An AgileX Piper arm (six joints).
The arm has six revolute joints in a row. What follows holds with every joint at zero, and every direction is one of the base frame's. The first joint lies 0.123 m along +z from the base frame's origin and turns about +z. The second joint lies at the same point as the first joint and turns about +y. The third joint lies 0.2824 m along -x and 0.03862 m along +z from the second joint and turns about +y. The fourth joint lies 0.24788 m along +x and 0.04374 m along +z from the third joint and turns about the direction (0.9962, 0, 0.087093). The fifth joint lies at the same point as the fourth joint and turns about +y. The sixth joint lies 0.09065 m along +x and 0.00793 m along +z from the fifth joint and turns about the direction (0.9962, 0, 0.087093). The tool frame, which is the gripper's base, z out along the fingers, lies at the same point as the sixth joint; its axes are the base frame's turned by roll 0, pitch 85 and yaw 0 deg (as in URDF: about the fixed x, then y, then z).
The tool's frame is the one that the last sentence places.
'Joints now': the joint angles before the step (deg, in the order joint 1, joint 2, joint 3, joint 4, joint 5, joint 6). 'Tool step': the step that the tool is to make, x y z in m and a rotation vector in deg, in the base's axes. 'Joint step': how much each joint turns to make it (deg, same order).
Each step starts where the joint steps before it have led.
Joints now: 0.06, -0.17, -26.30, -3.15, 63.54, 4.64
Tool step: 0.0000, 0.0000, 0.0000, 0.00, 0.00, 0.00
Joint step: 0.00, 0.00, 0.00, 0.00, 0.00, 0.00
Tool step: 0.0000, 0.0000, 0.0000, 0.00, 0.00, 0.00
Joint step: 0.00, 0.00, 0.00, 0.00, 0.00, 0.00
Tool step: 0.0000, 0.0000, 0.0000, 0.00, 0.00, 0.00
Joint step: 0.00, 0.00, 0.00, 0.00, 0.00, 0.00
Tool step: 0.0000, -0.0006, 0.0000, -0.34, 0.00, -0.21
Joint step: 0.02, 0.00, 0.01, -0.42, -0.01, 0.02
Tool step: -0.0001, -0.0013, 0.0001, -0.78, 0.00, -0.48
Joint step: 0.00, -0.01, -0.01, -0.92, 0.02, 0.00
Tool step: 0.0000, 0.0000, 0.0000, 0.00, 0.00, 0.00
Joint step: 0.00, 0.00, 0.00, 0.00, 0.00, 0.00
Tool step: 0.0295, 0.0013, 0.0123, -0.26, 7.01, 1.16
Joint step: 0.01, 11.83, -2.24, 0.80, -2.65, -1.08
